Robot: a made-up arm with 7 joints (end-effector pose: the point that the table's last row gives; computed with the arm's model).
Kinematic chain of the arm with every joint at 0, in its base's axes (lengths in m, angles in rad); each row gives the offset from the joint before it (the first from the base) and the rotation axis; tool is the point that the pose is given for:
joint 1: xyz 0 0.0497 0 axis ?
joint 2: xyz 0 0.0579 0 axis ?
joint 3: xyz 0 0 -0.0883 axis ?
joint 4: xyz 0 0 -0.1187 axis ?
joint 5: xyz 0 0 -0.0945 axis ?
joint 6: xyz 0 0 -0.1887 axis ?
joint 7: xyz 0 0 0 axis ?
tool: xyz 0 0 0
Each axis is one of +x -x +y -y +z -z.
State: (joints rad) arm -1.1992 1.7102 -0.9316 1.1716 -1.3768 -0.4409 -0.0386
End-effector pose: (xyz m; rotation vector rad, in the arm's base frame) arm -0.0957 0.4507 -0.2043 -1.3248 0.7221 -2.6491
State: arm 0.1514 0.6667 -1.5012 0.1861 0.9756 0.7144 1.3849
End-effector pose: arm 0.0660 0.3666 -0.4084 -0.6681 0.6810 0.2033
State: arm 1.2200 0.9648 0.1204 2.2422 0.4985 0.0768 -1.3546
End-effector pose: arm 0.0716 0.1481 0.2082 -0.3146 2.4423 -1.2160
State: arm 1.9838 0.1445 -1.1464 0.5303 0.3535 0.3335 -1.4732
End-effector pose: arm 0.4026 0.0434 0.2408 1.5952 -2.1372 0.9382
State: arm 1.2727 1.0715 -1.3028 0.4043 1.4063 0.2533 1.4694
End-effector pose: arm 0.3127 0.4665 -0.0652 -0.7991 -1.1974 -0.3590
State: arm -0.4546 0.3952 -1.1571 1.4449 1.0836 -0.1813 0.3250
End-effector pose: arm -0.0403 -0.0364 -0.3397 -1.2395 -0.3549 0.0660
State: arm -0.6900 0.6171 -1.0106 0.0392 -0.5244 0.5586 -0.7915
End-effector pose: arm -0.2533 0.3835 -0.3161 0.8519 0.6562 -2.1872
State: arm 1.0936 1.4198 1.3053 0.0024 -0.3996 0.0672 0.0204
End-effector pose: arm 0.0650 0.5923 -0.0334 0.7503 -1.4535 1.4616
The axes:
joint 1: -y
joint 2: +x
joint 3: +z
joint 4: -y
joint 5: +z
joint 6: +y
joint 7: -x

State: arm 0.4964 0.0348 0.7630 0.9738 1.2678 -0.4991 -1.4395
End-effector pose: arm 0.3205 0.2821 -0.2362 0.1204 0.0386 2.7096
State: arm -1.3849 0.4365 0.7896 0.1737 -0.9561 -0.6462 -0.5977
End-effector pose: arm -0.4120 0.3445 -0.1125 0.7000 0.4486 -0.7718
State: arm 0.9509 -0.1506 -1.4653 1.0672 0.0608 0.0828 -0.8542
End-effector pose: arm 0.2616 -0.1878 -0.1546 0.2169 -2.1501 -0.8447
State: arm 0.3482 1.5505 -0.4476 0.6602 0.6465 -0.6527 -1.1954
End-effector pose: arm 0.1758 0.5367 -0.0254 2.0998 -1.7547 0.4874
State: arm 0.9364 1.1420 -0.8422 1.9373 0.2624 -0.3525 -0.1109
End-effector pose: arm 0.2842 0.1215 0.0095 0.2583 -2.3037 -1.2771
